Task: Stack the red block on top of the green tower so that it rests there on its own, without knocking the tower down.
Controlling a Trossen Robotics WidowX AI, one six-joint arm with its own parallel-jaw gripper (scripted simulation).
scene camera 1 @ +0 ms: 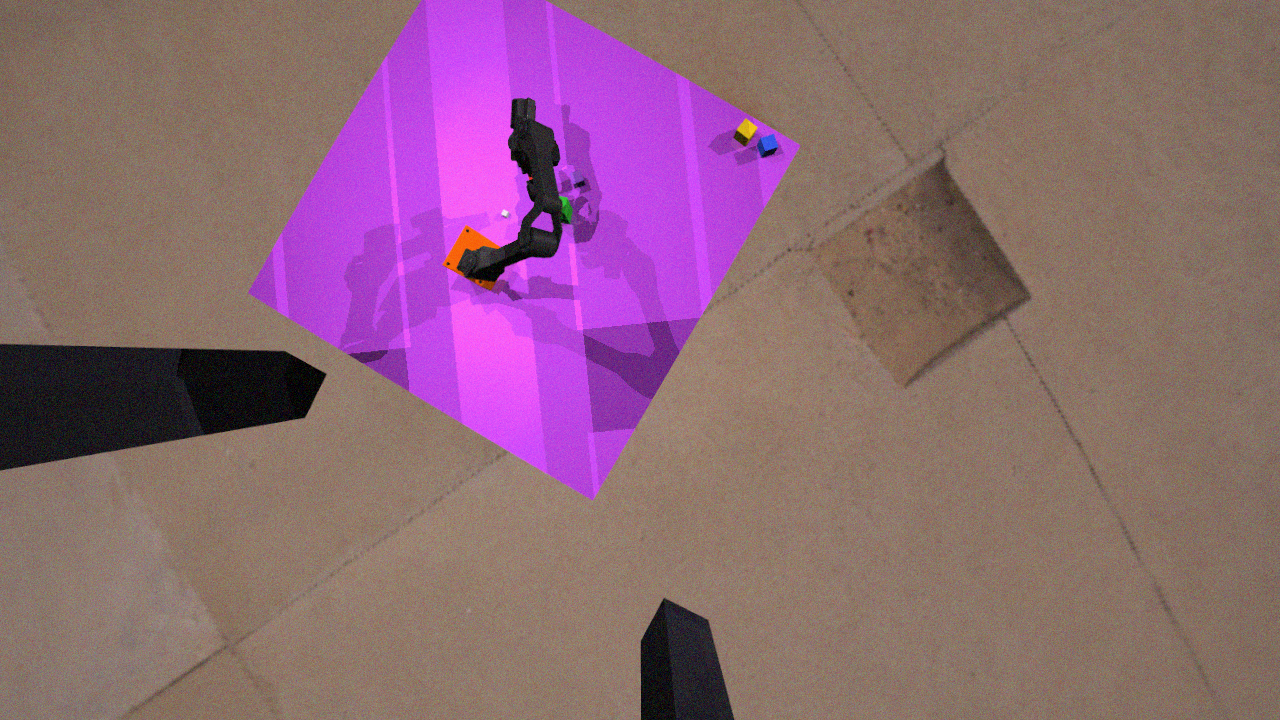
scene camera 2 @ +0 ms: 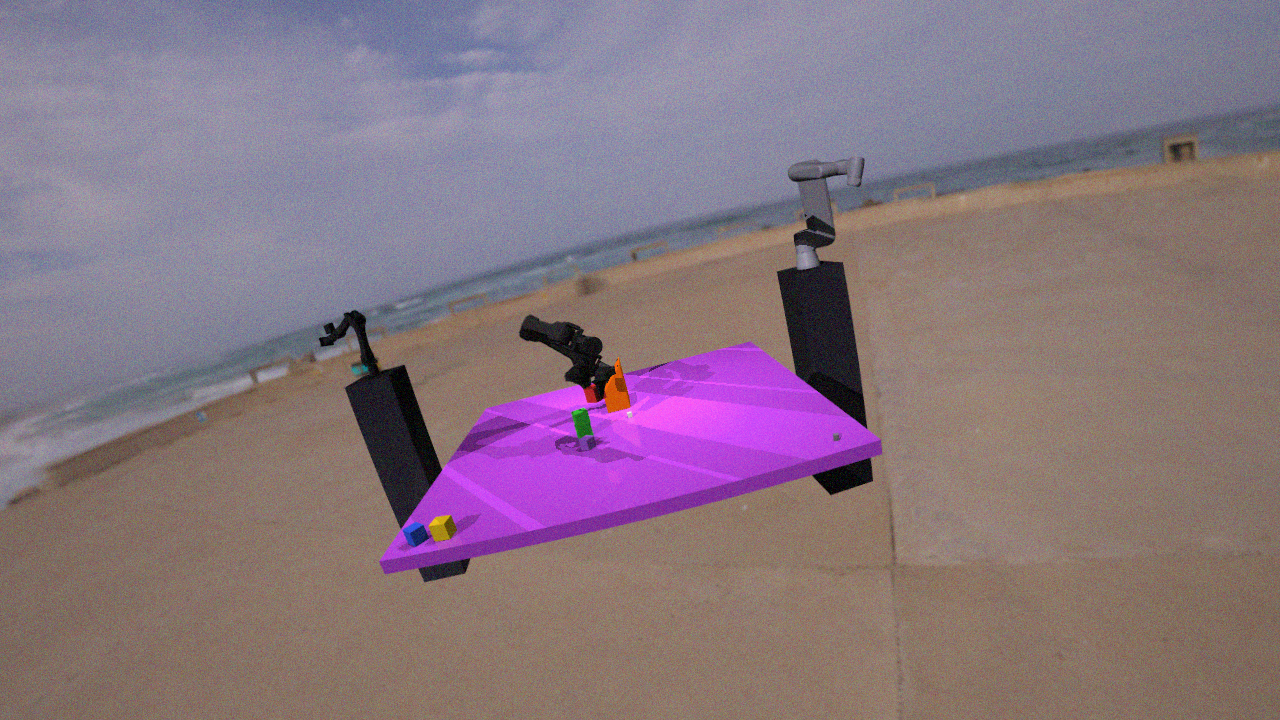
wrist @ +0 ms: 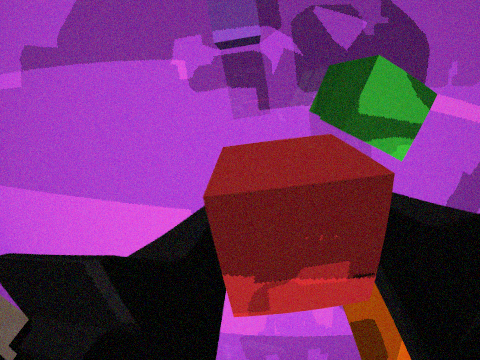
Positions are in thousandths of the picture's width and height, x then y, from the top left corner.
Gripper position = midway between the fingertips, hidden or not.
Note:
The gripper (scene camera 2: 466, 553) carries a red block (wrist: 622, 624).
The gripper is seen too in the wrist view (wrist: 591, 546).

